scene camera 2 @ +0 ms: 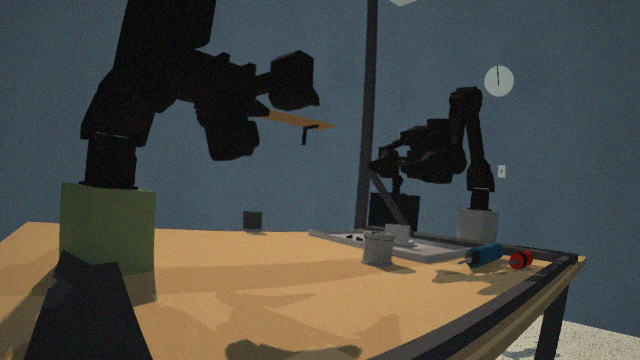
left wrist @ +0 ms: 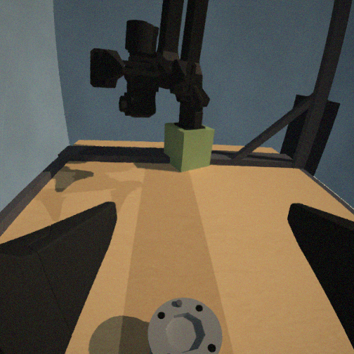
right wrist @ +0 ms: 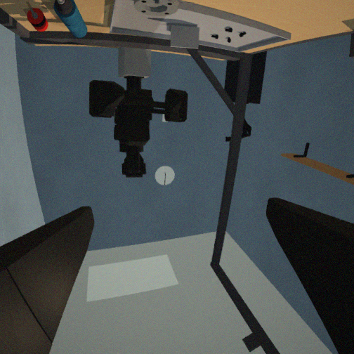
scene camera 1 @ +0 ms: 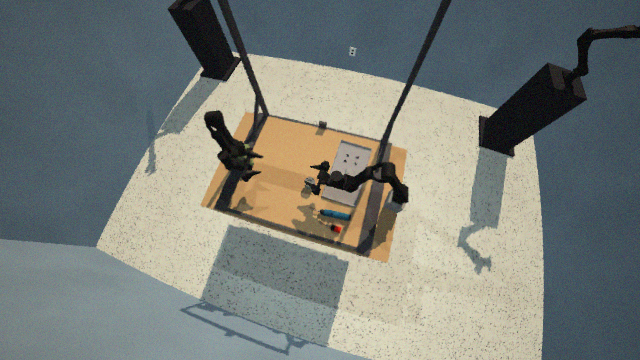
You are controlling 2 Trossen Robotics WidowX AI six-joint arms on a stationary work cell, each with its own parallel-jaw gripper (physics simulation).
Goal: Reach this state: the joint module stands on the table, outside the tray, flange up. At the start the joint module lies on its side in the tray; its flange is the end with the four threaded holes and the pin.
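Observation:
The grey joint module stands upright on the table, just outside the tray. Its flange faces up: holes and the pin show in the left wrist view, where the bottom edge cuts it off. My left gripper is open and empty, above the module and clear of it in scene camera 2. My right gripper is open and empty, high over the table's other side, far from the module.
A blue cylinder and a red cylinder lie beside the tray. A light grey block and several black pieces are at the tray. Dark frame posts rise at the table's edge.

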